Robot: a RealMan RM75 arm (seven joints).
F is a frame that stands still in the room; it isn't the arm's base.
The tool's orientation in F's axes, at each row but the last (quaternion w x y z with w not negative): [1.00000, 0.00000, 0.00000, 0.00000]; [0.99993, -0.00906, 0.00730, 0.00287]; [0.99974, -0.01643, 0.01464, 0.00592]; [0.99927, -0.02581, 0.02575, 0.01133]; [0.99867, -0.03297, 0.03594, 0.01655]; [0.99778, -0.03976, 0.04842, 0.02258]
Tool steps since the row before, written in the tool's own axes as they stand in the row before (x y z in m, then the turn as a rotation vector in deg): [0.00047, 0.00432, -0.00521, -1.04, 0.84, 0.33]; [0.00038, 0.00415, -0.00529, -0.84, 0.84, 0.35]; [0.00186, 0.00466, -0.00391, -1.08, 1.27, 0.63]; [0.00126, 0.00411, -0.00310, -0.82, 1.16, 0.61]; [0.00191, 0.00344, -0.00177, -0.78, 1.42, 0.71]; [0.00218, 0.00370, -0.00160, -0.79, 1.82, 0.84]
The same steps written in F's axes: [0.00047, 0.00432, -0.00521, -1.04, 0.84, 0.33]; [0.00028, 0.00406, -0.00537, -0.84, 0.84, 0.35]; [0.00169, 0.00455, -0.00411, -1.08, 1.28, 0.62]; [0.00100, 0.00397, -0.00337, -0.82, 1.17, 0.59]; [0.00166, 0.00337, -0.00212, -0.78, 1.44, 0.67]; [0.00183, 0.00364, -0.00209, -0.79, 1.85, 0.77]
